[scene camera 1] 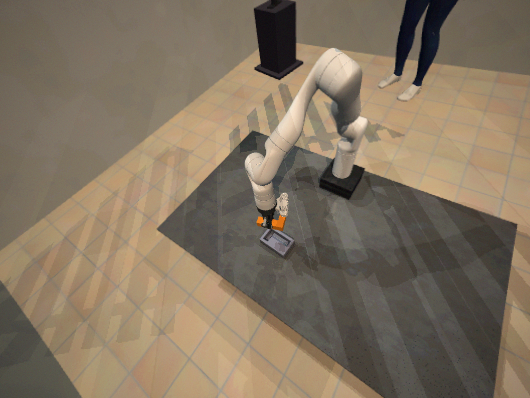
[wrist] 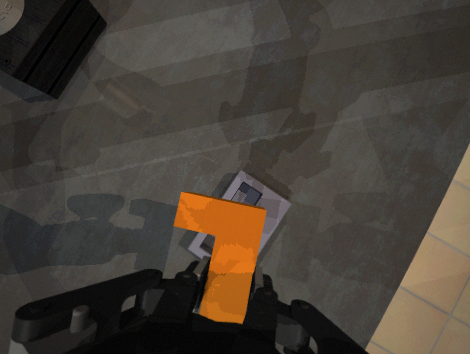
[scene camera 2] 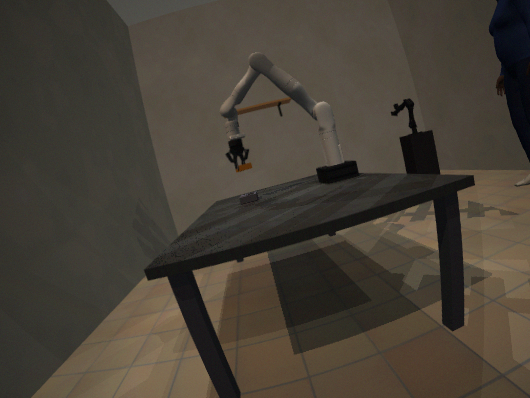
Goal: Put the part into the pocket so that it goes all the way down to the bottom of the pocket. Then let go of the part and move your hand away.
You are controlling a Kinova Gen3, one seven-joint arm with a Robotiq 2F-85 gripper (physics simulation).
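Places are measured from the arm's base along level axes (x left, y back, z up), in metres.
Pixels of known places: gripper, fingertip midpoint: (scene camera 1: 270, 224) (wrist: 230, 273) (scene camera 2: 241, 169); arm's base, link origin: (scene camera 1: 341, 171) (scene camera 2: 335, 164).
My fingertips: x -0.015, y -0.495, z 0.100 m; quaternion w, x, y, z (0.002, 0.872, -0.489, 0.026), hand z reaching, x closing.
Observation:
For each thing: its top centre in the pictures, then the offset to it from my fingertips. Level surfaces: height alone.
- orange L-shaped part, top centre: (wrist: 206, 281) (scene camera 1: 271, 218) (scene camera 2: 242, 164) dx -0.009, dy +0.013, dz +0.019 m
- grey-lilac block with the pocket, top centre: (wrist: 239, 226) (scene camera 1: 276, 239) (scene camera 2: 248, 194) dx +0.013, dy +0.005, dz -0.143 m
- dark table, surface height: dz -0.179 m
The orange L-shaped part (scene camera 1: 278, 223) (scene camera 2: 244, 167) (wrist: 235, 225) is held in the air between the fingers, gripped by its long arm. Its short arm points left in the wrist view. My gripper (scene camera 1: 269, 224) (scene camera 2: 240, 167) (wrist: 230, 273) is shut on it. The grey-lilac block with the pocket (scene camera 1: 272, 248) (scene camera 2: 249, 198) (wrist: 278, 204) lies on the table below, with a gap under the part. In the wrist view the block is turned at an angle to the part, and the part hides much of the pocket.
The dark table (scene camera 1: 400, 300) (scene camera 2: 300, 210) bears the arm's black base (scene camera 1: 342, 182) (scene camera 2: 338, 171) (wrist: 60, 60). A dark pedestal (scene camera 1: 275, 40) (scene camera 2: 420, 152) and a person (scene camera 1: 425, 45) (scene camera 2: 515, 65) stand beyond it. An orange-brown wall shelf (scene camera 2: 265, 106) shows behind the arm.

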